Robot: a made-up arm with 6 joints.
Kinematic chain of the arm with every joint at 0, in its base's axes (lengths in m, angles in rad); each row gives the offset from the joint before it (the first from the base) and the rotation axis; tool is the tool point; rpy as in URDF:
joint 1: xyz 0 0 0.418 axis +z
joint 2: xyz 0 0 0 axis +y
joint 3: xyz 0.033 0 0.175 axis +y
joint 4: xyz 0.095 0 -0.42 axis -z
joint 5: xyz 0 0 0 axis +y
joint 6: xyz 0.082 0 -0.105 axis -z
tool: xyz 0 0 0 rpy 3.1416 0 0
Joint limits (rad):
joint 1: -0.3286..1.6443
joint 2: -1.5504..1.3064
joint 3: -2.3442..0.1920
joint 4: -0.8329..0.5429
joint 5: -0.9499..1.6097
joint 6: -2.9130..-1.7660
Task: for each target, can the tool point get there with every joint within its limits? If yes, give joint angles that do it. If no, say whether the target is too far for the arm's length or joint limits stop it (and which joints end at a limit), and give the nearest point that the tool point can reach.
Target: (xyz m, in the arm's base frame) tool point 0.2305 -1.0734 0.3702
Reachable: no: too far | nearest point 0.0775 -0.6388 0.6305 | short by 0.529 m
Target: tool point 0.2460 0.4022 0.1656
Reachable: yes | joints 1.0191 0.3739 -1.0161 0.0382 0.9270 -2.6060
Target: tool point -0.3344 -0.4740 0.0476
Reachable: no: joint limits stop it (at a limit: joint 2) | nearest point -0.1875 -0.2658 0.1768 | short by 0.286 m
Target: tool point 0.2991 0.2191 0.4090
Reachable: yes | joints 0.5349 -1.0761 -0.2288 0.4299 1.3692 -2.2332
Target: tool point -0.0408 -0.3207 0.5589
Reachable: no: joint limits stop it (at a limit: joint 2, joint 3, joint 5) | nearest point -0.0404 -0.3174 0.4089 | short by 0.150 m
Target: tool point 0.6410 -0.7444 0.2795
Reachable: no: too far | nearest point 0.5866 -0.2845 0.3122 | short by 0.464 m
